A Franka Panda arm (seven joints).
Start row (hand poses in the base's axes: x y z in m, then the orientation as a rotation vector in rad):
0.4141, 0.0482, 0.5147, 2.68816, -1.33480, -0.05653
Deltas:
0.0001, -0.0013, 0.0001, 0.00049, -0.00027, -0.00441
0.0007, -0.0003, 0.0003, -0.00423, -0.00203, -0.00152
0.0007, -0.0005, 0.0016, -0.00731, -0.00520, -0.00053
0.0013, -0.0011, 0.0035, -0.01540, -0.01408, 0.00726
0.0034, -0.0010, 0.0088, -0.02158, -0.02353, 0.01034
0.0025, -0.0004, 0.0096, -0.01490, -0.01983, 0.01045
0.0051, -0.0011, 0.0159, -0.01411, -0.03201, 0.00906
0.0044, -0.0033, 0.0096, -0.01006, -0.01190, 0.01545
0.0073, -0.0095, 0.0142, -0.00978, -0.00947, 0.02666
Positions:
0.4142, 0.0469, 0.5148, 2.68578, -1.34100, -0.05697
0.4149, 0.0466, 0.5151, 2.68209, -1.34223, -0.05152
0.4156, 0.0461, 0.5167, 2.67771, -1.34199, -0.03965
0.4169, 0.0450, 0.5202, 2.67501, -1.33105, -0.00965
0.4203, 0.0440, 0.5290, 2.67215, -1.31640, 0.03727
0.4228, 0.0436, 0.5386, 2.67310, -1.30274, 0.07474
0.4279, 0.0425, 0.5545, 2.67687, -1.29448, 0.12789
0.4323, 0.0392, 0.5641, 2.68218, -1.27335, 0.15208
0.4396, 0.0297, 0.5783, 2.69422, -1.23667, 0.17416

